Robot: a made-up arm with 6 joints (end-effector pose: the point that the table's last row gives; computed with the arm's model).
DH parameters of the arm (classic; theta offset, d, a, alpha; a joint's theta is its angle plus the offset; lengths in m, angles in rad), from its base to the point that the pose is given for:
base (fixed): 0.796 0 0.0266 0
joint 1: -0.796 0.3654 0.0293 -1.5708
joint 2: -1.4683 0 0.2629 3.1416
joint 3: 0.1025 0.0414 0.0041 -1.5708
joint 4: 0 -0.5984 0.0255 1.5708
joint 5: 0 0.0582 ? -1.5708
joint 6: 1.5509 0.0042 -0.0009 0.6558
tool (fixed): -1.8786 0.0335 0 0
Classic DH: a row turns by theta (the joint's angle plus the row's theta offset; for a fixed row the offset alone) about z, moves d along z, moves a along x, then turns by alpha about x.
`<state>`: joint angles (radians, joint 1 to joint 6).
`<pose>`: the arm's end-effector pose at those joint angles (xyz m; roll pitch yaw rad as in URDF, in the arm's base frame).
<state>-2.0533 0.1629 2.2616 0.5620 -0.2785 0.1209</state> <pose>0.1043 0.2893 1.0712 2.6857 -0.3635 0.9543</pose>
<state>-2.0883 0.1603 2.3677 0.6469 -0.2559 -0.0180</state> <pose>0.1423 0.3253 1.0259 2.6820 -0.2150 0.9710</pose>
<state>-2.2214 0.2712 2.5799 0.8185 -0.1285 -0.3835</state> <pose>0.1930 0.3074 0.9663 2.8201 0.0297 0.9507</pose>
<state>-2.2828 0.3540 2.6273 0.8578 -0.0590 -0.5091</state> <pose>0.1873 0.2694 0.9716 2.9105 0.0450 0.9283</pose>
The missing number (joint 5, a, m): 0.0227
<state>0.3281 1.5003 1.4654 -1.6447 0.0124 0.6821</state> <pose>0.8631 0.1984 0.2903 1.1909 -0.1471 -0.6201</pose>
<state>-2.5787 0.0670 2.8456 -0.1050 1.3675 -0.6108</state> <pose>0.3346 0.3512 0.8215 -0.9585 0.7087 2.2382</pose>
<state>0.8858 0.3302 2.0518 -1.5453 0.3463 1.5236</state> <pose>0.1367 0.0357 1.1636 2.6569 -0.3150 -1.6892</pose>
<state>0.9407 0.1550 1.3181 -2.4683 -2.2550 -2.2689</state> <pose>0.2716 0.3461 1.1629 2.2741 1.2433 3.0007</pose>
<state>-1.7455 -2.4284 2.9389 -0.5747 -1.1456 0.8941</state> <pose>-0.1371 -0.2025 -0.2824 0.6152 0.7756 -1.0635</pose>
